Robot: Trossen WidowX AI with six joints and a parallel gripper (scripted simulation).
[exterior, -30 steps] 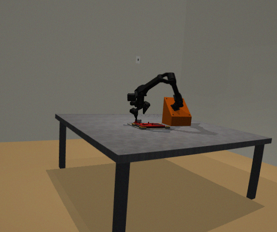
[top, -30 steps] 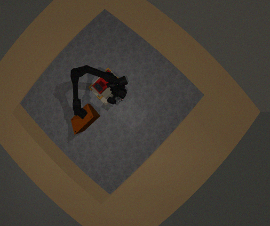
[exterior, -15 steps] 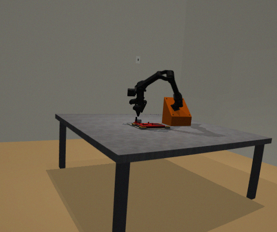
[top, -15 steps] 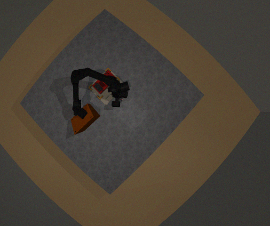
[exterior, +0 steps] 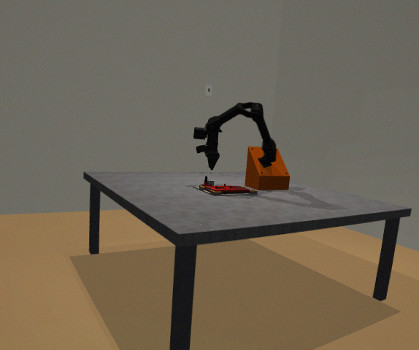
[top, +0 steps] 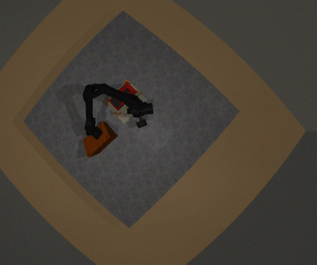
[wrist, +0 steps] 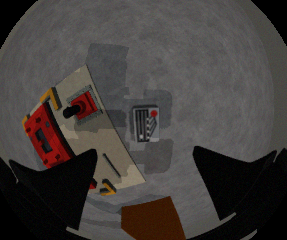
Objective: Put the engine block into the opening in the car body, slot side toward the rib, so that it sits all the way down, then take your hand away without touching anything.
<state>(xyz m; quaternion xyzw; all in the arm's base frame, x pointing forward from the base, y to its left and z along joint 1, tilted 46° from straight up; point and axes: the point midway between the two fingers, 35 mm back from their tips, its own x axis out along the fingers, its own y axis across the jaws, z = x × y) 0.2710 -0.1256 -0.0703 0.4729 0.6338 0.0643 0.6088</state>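
Now: gripper tip 8 cm above the grey engine block.
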